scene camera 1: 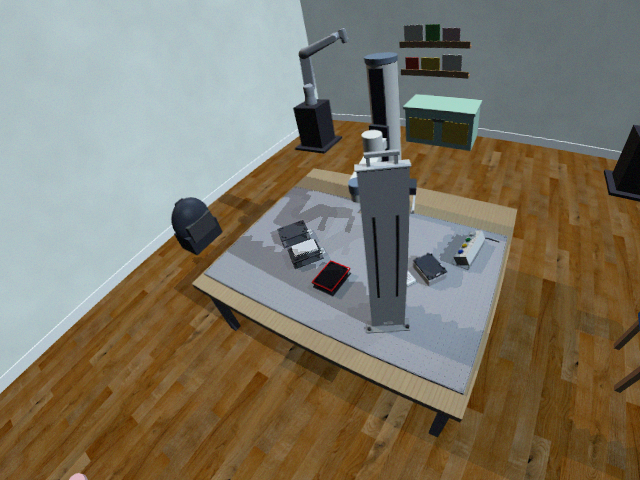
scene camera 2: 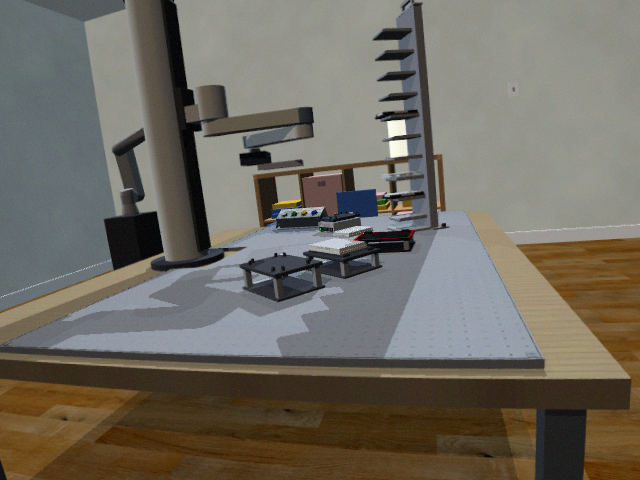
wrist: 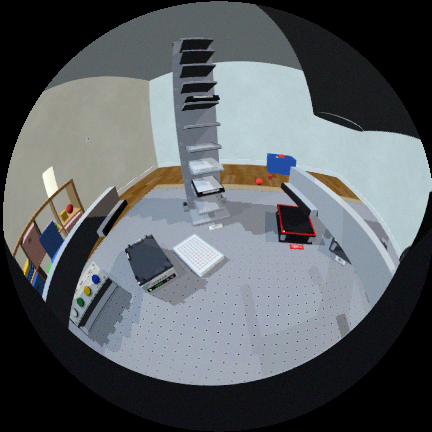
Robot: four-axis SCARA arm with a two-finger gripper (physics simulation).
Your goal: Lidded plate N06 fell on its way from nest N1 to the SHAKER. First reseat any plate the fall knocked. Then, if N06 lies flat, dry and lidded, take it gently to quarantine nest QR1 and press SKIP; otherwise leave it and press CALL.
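Places are measured from the arm's base along level axes (x ahead, y left, z up), in metres.
Pixels of known places: gripper, fingertip midpoint: (scene camera 2: 302,162) (wrist: 198,180); arm's base, link origin: (scene camera 2: 188,261).
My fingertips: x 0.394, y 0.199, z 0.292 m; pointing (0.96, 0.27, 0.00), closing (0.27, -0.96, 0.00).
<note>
Ahead of a thing's pixels: the offset from my fingertips to its top centre. "*": to the spot under its first point.
My gripper (scene camera 2: 279,164) (wrist: 198,180) is open and empty, high above the board; the rack mostly hides it in scene camera 1. A white plate {dx +0.137, dy +0.088, dz -0.263 m} (scene camera 1: 410,279) (scene camera 2: 353,231) (wrist: 199,255) lies flat on the board beside the shaker {* dx +0.073, dy +0.207, dz -0.225 m} (scene camera 1: 429,267) (scene camera 2: 339,223) (wrist: 150,260); its label and lid cannot be made out. The red-rimmed nest {dx +0.292, dy -0.214, dz -0.234 m} (scene camera 1: 331,276) (scene camera 2: 385,236) (wrist: 296,220) holds no plate. Another white plate {dx +0.199, dy -0.433, dz -0.212 m} (scene camera 1: 305,248) (scene camera 2: 338,246) rests on a black nest; its exact seating is unclear. The button box {dx -0.145, dy +0.353, dz -0.196 m} (scene camera 1: 469,248) (scene camera 2: 301,217) (wrist: 90,296) has white, green, yellow and blue buttons.
A tall shelf rack (scene camera 1: 385,248) (scene camera 2: 425,129) (wrist: 200,136) stands beyond the fallen plate, with dark and clear items on several shelves. A second black nest {dx +0.103, dy -0.587, dz -0.211 m} (scene camera 1: 294,232) (scene camera 2: 281,264) without a plate stands beside the occupied one. The arm's column (scene camera 2: 160,129) rises at the table's edge.
</note>
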